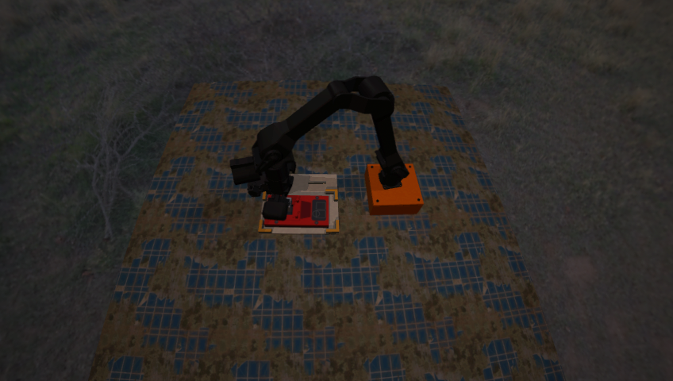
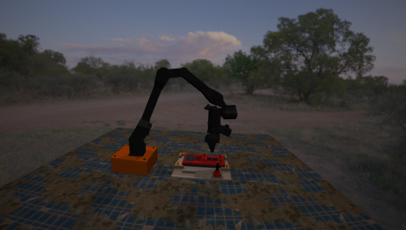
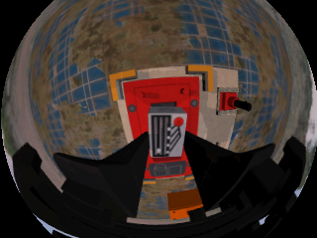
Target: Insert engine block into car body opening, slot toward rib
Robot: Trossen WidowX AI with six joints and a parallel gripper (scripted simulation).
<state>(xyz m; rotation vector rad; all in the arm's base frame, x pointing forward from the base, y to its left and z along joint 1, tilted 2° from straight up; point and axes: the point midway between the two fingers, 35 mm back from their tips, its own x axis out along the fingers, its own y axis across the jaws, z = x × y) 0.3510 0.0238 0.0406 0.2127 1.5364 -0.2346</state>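
Right now the grey engine block is 10 mm below my gripper tip.
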